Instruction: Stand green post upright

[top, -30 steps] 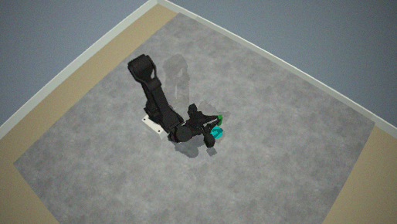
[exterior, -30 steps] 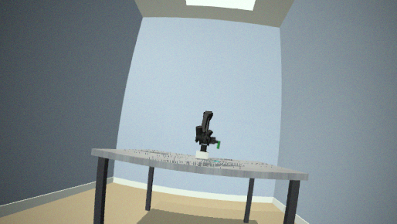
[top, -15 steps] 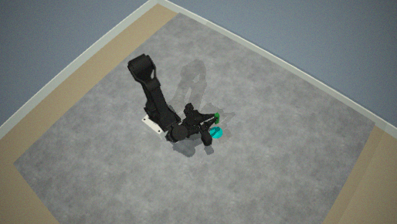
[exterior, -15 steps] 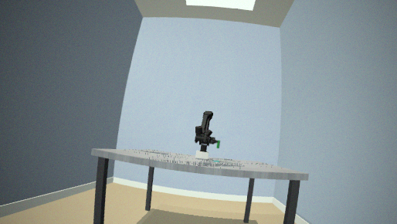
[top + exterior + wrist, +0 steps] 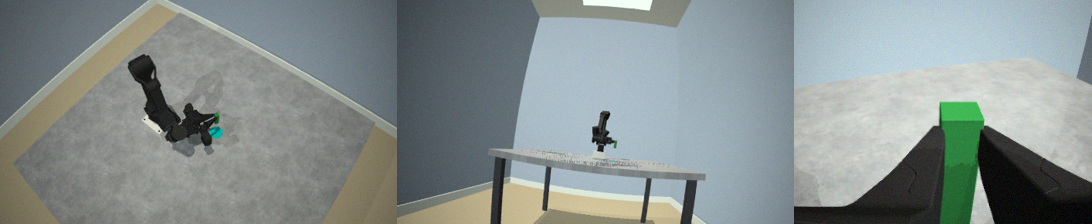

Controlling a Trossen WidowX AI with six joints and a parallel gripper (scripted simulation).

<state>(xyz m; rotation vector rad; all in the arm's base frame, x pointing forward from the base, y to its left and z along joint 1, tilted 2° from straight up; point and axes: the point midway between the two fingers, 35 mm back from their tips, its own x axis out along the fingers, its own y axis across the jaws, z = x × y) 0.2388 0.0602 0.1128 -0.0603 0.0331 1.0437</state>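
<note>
The cyan circle is 16 cm below my gripper tip. From my gripper tip the other things lie so: green post 2 cm below.
</note>
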